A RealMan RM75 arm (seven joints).
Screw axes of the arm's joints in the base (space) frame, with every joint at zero. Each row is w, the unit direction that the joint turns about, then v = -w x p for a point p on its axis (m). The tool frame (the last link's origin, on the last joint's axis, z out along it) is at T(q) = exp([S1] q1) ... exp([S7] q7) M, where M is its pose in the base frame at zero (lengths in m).
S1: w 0 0 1 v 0 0 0
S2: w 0 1 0 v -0.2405 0 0
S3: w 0 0 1 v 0 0 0
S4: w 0 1 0 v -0.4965 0 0
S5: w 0 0 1 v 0 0 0
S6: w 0 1 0 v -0.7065 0 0
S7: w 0 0 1 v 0 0 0
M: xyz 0 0 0.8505 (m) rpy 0 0 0 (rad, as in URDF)
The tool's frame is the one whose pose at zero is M.
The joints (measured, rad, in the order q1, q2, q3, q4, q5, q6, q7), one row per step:
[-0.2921, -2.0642, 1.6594, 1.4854, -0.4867, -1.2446, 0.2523]
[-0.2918, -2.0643, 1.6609, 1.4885, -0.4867, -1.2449, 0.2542]
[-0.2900, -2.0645, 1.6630, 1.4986, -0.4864, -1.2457, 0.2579]
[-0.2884, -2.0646, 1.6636, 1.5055, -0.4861, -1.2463, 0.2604]
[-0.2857, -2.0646, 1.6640, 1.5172, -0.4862, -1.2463, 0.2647]
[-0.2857, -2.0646, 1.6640, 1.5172, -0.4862, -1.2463, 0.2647]
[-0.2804, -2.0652, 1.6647, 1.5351, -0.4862, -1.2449, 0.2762]
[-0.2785, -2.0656, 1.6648, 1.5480, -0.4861, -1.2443, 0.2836]
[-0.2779, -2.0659, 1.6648, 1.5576, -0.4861, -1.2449, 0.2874]
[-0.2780, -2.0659, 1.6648, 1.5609, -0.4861, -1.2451, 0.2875]
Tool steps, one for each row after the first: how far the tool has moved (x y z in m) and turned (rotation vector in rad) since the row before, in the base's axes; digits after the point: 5 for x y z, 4 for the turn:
[0.00082, -0.00007, -0.00003, -0.0011, 0.0004, -0.0045]
[0.00213, -0.00005, 0.00057, 0.0002, -0.0001, -0.0107]
[0.00125, -0.00003, 0.00058, 0.0009, -0.0001, -0.0065]
[0.00216, 0.00012, 0.00115, 0.0027, -0.0010, -0.0112]
[0.00000, 0.00000, 0.00000, 0.0000, 0.0000, 0.0000]
[0.00316, 0.00001, 0.00163, 0.0029, -0.0004, -0.0209]
[0.00281, 0.00040, 0.00129, 0.0026, -0.0004, -0.0158]
[0.00229, 0.00032, 0.00095, 0.0019, -0.0007, -0.0106]
[0.00086, 0.00018, 0.00036, 0.0012, -0.0006, -0.0030]

